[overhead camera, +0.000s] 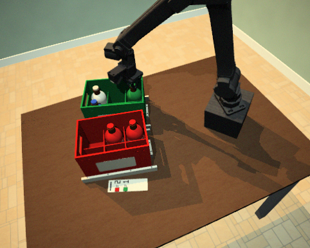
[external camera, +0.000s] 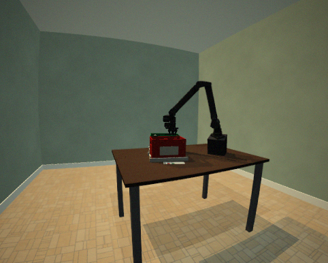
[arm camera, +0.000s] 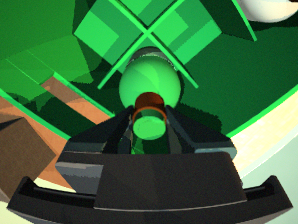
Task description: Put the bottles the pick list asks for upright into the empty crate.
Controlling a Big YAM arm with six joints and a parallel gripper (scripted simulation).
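My gripper is now 60 mm above the green bottle. Also, from my hand: blue-capped bottle (190 mm ahead, 60 mm below, 40 mm to the left); then white bottle (170 mm ahead, 60 mm below, 40 mm to the right); then green crate (100 mm ahead, 60 mm below, 20 mm to the left).
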